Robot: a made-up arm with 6 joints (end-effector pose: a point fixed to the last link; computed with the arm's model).
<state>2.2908 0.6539 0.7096 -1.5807 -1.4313 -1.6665</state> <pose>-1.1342 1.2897 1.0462 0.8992 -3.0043 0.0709</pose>
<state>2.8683 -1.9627 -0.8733 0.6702 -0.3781 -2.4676</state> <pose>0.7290 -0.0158 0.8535 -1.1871 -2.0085 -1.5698</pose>
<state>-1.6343 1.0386 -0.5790 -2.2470 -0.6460 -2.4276</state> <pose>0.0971 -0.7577 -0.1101 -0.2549 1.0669 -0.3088</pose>
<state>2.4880 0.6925 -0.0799 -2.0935 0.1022 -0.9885</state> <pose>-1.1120 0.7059 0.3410 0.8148 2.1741 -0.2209</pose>
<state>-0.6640 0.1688 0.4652 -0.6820 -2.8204 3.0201</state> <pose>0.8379 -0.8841 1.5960 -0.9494 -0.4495 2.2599</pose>
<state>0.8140 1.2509 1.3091 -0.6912 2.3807 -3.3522</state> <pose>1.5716 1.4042 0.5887 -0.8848 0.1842 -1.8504</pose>
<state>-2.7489 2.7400 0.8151 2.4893 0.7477 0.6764</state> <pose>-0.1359 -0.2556 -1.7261 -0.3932 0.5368 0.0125</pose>
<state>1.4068 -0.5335 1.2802 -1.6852 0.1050 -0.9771</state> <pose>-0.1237 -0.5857 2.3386 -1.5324 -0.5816 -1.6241</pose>
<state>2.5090 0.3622 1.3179 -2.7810 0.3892 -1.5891</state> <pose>-0.9791 0.4489 2.1638 -0.3105 -1.8914 1.1497</pose>
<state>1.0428 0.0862 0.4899 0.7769 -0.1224 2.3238</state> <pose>0.6304 0.7529 1.9993 -2.5795 -1.3498 -0.3624</pose>
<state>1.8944 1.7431 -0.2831 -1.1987 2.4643 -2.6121</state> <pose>-0.0720 0.4796 -0.6917 2.1071 0.7552 1.2932</pose>
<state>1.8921 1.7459 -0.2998 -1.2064 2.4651 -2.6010</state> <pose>-0.0671 0.4632 -0.6819 2.0781 0.7405 1.2887</pose>
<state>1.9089 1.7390 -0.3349 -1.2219 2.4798 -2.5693</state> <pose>-0.0707 0.4400 -0.6548 2.0191 0.7224 1.3123</pose>
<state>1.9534 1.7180 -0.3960 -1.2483 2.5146 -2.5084</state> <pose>-0.0848 0.4074 -0.6023 1.9184 0.6979 1.3780</pose>
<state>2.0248 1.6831 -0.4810 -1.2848 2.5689 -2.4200</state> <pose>-0.1060 0.3663 -0.5249 1.7806 0.6617 1.4867</pose>
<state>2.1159 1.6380 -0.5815 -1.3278 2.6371 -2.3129</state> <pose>-0.1284 0.3193 -0.4296 1.6217 0.6092 1.6287</pose>
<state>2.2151 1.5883 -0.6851 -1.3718 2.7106 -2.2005</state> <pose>-0.1467 0.2715 -0.3281 1.4644 0.5405 1.7857</pose>
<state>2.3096 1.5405 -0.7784 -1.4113 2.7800 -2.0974</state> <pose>-0.1586 0.2287 -0.2344 1.3308 0.4635 1.9356</pose>
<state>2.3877 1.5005 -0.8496 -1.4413 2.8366 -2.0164</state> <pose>-0.1654 0.1963 -0.1613 1.2368 0.3934 2.0584</pose>
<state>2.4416 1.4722 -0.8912 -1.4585 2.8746 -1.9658</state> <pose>-0.1703 0.1774 -0.1172 1.1893 0.3466 2.1410</pose>
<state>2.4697 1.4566 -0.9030 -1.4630 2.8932 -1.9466</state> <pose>-0.1759 0.1718 -0.1029 1.1839 0.3309 2.1820</pose>
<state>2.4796 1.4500 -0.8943 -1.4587 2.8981 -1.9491</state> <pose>-0.1831 0.1756 -0.1090 1.2058 0.3390 2.1939</pose>
